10 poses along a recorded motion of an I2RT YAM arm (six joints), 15 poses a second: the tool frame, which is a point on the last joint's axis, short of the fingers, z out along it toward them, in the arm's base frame.
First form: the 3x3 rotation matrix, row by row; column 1 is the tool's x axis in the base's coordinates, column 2 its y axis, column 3 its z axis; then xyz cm. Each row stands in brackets.
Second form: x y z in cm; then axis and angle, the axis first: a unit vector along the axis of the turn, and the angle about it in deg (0 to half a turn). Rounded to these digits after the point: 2 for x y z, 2 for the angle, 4 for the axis.
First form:
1: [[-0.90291 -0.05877 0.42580], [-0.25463 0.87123 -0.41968], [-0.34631 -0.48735 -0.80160]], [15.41 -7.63 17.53]
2: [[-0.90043 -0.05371 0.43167], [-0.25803 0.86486 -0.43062], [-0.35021 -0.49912 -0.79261]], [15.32 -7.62 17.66]
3: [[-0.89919 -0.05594 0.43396], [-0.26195 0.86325 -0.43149], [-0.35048 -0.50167 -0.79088]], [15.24 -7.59 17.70]
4: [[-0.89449 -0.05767 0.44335], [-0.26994 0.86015 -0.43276], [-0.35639 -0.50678 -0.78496]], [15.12 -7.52 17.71]
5: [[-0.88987 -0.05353 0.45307], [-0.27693 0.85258 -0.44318], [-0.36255 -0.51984 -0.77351]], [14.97 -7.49 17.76]
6: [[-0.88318 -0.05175 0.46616], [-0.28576 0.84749 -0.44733], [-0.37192 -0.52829 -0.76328]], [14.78 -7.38 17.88]
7: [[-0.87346 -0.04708 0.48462], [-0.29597 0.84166 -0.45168], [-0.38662 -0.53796 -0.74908]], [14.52 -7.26 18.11]
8: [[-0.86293 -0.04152 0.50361], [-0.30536 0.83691 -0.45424], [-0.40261 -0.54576 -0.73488]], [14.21 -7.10 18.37]
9: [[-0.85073 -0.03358 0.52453], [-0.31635 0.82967 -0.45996], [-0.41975 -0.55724 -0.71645]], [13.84 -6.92 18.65]
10: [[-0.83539 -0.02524 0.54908], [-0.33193 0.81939 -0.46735], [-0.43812 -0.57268 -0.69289]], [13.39 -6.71 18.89]
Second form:
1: 15.41 -7.63 17.53 -0.0846 0.9658 -0.2450 156.44
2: 15.32 -7.62 17.66 -0.0845 0.9641 -0.2519 156.08
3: 15.24 -7.59 17.70 -0.0862 0.9636 -0.2531 155.98
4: 15.12 -7.52 17.71 -0.0891 0.9627 -0.2555 155.46
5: 14.97 -7.49 17.76 -0.0903 0.9605 -0.2631 154.88
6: 14.78 -7.38 17.88 -0.0926 0.9590 -0.2678 154.09
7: 14.52 -7.26 18.11 -0.0948 0.9572 -0.2735 152.93
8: 14.21 -7.10 18.37 -0.0965 0.9557 -0.2782 151.70
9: 13.84 -6.92 18.65 -0.0982 0.9533 -0.2855 150.31
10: 13.39 -6.71 18.89 -0.1014 0.9501 -0.2952 148.70
